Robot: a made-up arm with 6 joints. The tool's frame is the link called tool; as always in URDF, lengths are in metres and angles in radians. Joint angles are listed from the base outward. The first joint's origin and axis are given. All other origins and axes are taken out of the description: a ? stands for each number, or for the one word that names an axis. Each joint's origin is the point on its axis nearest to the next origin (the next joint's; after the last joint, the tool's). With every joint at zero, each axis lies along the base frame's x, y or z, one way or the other. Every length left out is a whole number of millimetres.
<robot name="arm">
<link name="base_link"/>
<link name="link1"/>
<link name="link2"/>
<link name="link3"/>
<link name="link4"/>
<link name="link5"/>
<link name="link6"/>
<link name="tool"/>
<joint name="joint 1" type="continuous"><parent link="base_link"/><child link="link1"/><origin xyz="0 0 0.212"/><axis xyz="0 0 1"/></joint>
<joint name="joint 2" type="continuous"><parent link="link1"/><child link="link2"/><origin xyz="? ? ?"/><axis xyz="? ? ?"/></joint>
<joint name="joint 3" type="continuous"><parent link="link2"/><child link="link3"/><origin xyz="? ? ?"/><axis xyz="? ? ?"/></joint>
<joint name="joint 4" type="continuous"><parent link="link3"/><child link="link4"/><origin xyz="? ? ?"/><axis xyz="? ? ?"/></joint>
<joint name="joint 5" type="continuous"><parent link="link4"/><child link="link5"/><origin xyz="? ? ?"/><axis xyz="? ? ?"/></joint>
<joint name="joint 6" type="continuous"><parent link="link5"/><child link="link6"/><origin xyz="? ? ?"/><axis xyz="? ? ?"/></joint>
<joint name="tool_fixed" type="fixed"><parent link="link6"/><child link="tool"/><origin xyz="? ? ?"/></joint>
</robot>
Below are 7 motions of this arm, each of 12 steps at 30 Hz.
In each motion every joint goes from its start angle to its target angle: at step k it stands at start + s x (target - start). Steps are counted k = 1, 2, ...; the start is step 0. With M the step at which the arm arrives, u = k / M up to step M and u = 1 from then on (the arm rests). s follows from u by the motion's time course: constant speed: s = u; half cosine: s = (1 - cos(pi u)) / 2; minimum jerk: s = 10 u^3 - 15 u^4 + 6 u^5.
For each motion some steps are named. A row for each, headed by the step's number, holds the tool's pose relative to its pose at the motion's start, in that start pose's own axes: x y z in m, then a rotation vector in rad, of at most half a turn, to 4 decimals.
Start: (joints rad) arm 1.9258 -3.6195 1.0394 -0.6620 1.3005 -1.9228
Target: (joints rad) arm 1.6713 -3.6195 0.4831 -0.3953 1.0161 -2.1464
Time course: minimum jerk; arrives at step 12
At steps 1, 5, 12:
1: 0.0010 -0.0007 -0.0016 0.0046 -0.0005 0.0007
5: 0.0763 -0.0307 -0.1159 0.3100 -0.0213 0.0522
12: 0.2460 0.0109 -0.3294 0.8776 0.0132 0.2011

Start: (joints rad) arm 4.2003 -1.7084 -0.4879 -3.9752 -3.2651 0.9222
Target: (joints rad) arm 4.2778 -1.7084 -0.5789 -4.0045 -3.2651 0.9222
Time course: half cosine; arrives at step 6
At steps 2, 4, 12:
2: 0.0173 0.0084 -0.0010 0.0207 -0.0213 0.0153
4: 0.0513 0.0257 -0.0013 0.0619 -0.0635 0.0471
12: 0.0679 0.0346 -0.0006 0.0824 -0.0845 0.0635

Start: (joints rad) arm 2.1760 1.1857 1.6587 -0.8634 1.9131 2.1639
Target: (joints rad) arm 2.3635 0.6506 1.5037 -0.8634 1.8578 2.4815
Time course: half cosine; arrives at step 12
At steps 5, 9, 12:
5: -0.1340 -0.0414 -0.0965 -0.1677 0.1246 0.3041
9: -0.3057 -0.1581 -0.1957 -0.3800 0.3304 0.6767
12: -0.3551 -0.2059 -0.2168 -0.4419 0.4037 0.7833

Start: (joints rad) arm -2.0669 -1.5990 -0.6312 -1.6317 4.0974 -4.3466
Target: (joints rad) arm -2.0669 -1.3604 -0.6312 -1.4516 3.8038 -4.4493
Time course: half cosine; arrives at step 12
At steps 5, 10, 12:
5: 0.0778 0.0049 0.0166 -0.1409 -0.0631 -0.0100
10: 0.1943 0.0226 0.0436 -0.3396 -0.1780 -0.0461
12: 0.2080 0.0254 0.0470 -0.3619 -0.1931 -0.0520

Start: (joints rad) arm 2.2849 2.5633 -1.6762 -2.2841 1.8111 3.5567
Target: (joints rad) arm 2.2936 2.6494 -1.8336 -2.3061 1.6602 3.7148
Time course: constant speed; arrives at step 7
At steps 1, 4, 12:
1: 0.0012 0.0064 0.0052 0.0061 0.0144 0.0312
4: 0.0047 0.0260 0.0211 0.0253 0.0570 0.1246
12: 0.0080 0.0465 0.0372 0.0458 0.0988 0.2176

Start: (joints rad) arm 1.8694 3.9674 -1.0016 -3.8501 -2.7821 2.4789
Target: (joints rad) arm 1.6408 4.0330 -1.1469 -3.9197 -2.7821 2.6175
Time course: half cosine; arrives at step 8
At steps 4, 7, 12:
4: 0.0216 0.0231 -0.0019 -0.0458 -0.0518 0.0120
7: 0.0438 0.0411 -0.0027 -0.0958 -0.0948 0.0248
12: 0.0457 0.0425 -0.0028 -0.1002 -0.0981 0.0259

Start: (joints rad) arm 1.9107 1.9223 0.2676 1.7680 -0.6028 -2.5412
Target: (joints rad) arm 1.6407 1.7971 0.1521 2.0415 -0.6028 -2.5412
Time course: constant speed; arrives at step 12
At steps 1, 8, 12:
1: 0.0012 -0.0270 0.0092 0.0071 0.0120 0.0427
8: 0.0294 -0.2213 0.0628 0.0646 0.0807 0.3380
12: 0.0607 -0.3348 0.0832 0.1036 0.1072 0.5031

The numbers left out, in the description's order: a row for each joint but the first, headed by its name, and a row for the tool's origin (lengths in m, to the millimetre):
joint 2: xyz 0 0.052 0, axis 0 1 0
joint 3: xyz 0 0 0.39, axis 0 1 0
joint 4: xyz 0 0 0.677, axis 0 0 1
joint 5: xyz 0 0 0, axis 0 1 0
joint 6: xyz 0 0 0.144, axis 0 0 1
tool: xyz 0 0 0

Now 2 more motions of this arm.
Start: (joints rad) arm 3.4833 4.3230 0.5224 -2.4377 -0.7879 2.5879
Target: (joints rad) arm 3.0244 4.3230 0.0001 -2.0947 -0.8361 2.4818
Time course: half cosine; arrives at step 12
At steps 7, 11, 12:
7: -0.1431 0.4068 -0.0618 -0.3946 -0.2439 -0.2264
11: -0.1652 0.6329 -0.1604 -0.6525 -0.3700 -0.3320
12: -0.1652 0.6433 -0.1662 -0.6655 -0.3759 -0.3367

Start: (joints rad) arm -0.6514 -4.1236 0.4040 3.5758 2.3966 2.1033
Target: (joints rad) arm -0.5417 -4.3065 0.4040 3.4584 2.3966 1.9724
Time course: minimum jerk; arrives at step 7
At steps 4, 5, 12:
4: -0.0721 0.0741 0.0743 0.0671 -0.0668 0.0689
5: -0.1007 0.0968 0.1013 0.0931 -0.0887 0.0923
12: -0.1201 0.1105 0.1190 0.1106 -0.1024 0.1072

